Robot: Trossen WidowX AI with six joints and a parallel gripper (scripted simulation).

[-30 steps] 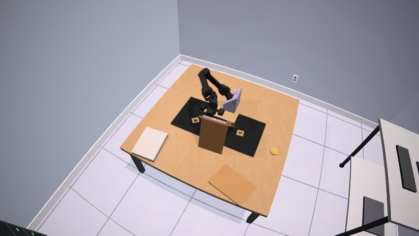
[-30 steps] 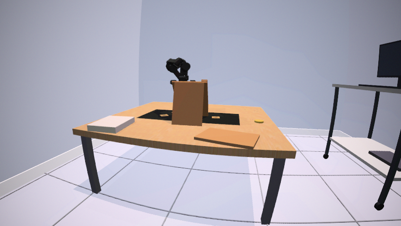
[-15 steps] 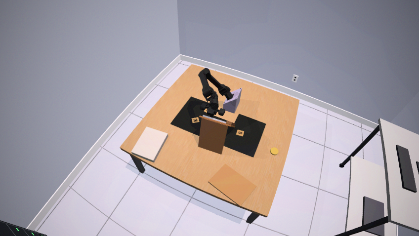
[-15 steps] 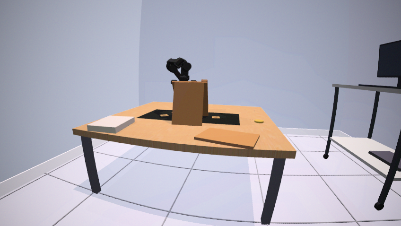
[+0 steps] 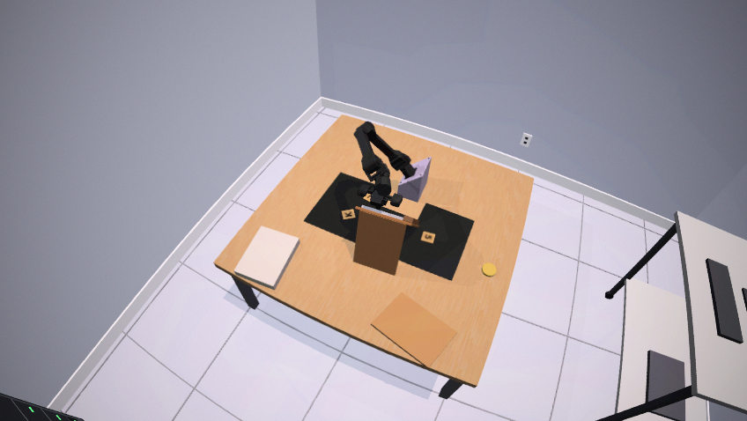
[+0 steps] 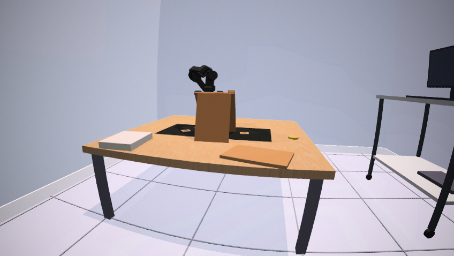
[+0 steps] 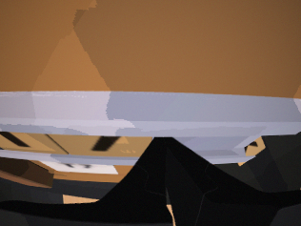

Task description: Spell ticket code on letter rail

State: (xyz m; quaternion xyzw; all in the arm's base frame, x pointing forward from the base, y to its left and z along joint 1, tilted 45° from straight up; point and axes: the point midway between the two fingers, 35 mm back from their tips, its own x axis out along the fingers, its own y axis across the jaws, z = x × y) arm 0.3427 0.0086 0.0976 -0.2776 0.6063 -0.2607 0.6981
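The white ticket lies 80 mm to the left of my gripper tip, 80 mm below it and 50 mm behind it. From my gripper tip the other things lie so: thin panel: 410 mm ahead, 300 mm to the left, 180 mm below; white slab: 430 mm to the right, 300 mm ahead, 160 mm below.
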